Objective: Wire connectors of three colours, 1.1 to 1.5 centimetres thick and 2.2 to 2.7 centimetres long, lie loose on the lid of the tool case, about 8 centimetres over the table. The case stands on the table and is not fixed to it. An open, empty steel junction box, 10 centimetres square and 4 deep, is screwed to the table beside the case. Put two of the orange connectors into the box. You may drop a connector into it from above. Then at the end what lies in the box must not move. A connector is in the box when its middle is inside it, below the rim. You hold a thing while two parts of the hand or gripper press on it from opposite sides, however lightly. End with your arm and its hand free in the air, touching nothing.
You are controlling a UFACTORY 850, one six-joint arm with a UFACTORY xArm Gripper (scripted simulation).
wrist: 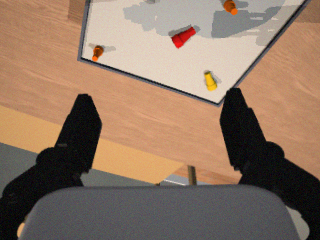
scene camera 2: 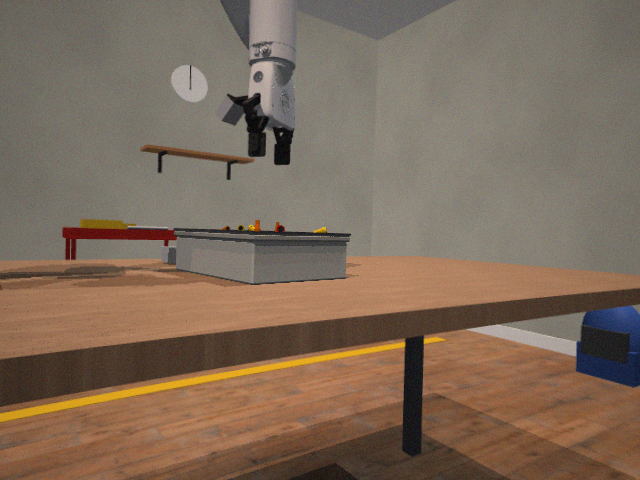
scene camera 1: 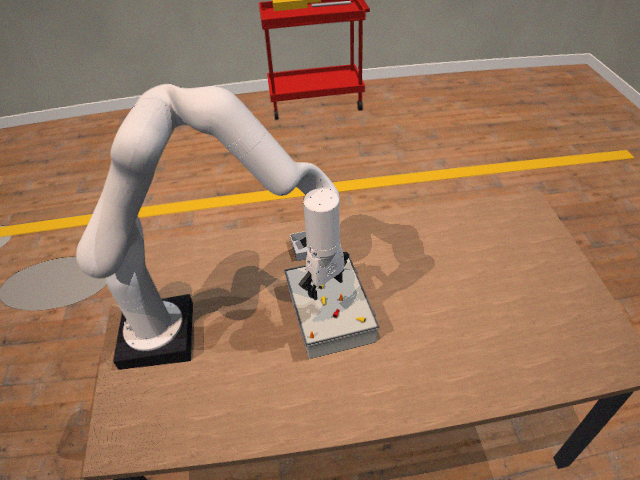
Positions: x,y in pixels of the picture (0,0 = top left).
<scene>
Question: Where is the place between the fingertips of my gripper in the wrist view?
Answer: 158,106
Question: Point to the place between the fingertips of my gripper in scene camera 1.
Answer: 325,288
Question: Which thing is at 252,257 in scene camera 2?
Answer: A grey tool case.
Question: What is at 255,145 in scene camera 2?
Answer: My gripper.
</scene>
